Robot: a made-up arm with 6 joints.
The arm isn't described. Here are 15 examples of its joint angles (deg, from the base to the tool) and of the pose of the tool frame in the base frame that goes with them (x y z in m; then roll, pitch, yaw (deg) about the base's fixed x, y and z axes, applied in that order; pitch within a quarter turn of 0, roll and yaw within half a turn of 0).
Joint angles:
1: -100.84 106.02 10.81 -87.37 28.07 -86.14
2: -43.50 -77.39 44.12 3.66 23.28 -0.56
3: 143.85 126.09 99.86 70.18 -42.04 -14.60
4: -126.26 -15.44 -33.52 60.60 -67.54 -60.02
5: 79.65 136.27 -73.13 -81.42 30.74 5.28
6: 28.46 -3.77 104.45 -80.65 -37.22 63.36
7: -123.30 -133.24 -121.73 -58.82 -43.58 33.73
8: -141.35 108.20 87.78 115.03 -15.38 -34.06
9: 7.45 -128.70 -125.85 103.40 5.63 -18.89
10: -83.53 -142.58 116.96 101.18 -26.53 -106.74
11: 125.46 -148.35 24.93 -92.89 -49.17 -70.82
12: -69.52 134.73 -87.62 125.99 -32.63 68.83
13: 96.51 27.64 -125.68 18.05 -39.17 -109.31
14: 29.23 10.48 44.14 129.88 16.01 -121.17
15: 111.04 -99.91 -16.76 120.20 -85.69 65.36
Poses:
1: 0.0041 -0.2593 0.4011 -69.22 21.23 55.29
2: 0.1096 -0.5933 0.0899 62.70 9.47 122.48
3: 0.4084 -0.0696 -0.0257 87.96 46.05 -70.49
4: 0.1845 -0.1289 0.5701 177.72 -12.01 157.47
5: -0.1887 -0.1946 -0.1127 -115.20 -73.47 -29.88
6: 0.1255 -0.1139 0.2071 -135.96 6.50 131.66
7: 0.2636 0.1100 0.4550 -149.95 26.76 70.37
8: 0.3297 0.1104 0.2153 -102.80 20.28 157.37
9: -0.1351 -0.5239 0.1564 -95.78 42.13 -47.47
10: 0.1303 -0.0653 0.2823 -156.96 -37.38 -164.67
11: 0.1741 0.1307 -0.0260 -100.13 39.85 -166.99
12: 0.1485 -0.2696 -0.0813 18.01 61.21 -136.20
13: 0.3205 -0.2166 -0.0691 -63.89 34.56 122.56
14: 0.1152 -0.5031 -0.0064 103.53 -47.45 -21.12
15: 0.0205 0.0399 0.0573 29.00 -11.05 149.06
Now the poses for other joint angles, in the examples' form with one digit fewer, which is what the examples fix.
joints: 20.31 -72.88 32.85 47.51 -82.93 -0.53
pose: -0.040 -0.314 -0.109 -0.4 6.8 -171.9
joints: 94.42 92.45 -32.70 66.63 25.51 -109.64
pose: 0.305 -0.146 0.131 -53.2 50.1 -89.4
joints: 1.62 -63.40 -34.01 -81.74 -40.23 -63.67
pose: 0.364 -0.464 0.001 49.7 -70.8 -102.8
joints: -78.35 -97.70 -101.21 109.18 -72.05 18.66
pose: -0.009 -0.364 0.566 -121.1 -30.8 -131.4
